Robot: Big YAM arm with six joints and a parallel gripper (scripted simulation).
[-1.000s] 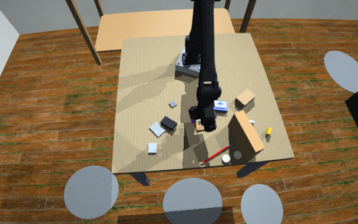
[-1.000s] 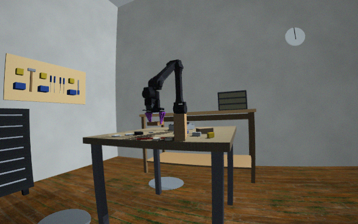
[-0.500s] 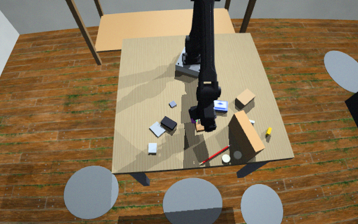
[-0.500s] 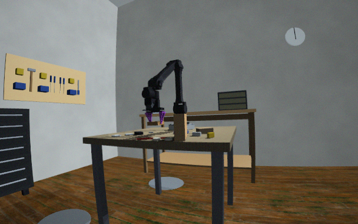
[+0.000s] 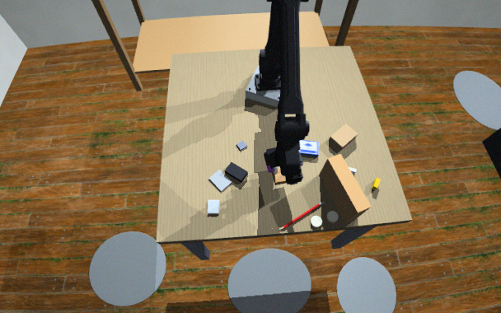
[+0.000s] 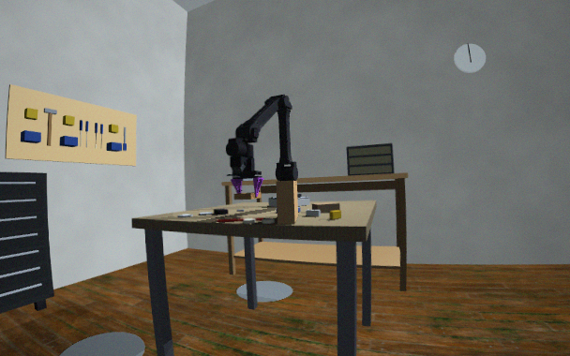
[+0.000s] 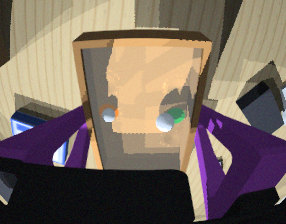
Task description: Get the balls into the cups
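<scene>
My hand is 10 mm above the wooden puzzle. Round my hand: tall wooden block 200 mm to the left, 100 mm ahead, 20 mm below; then yellow block 350 mm to the left, 80 mm ahead, 70 mm below; then black box 150 mm to the right, 70 mm below, 40 mm behind.
</scene>
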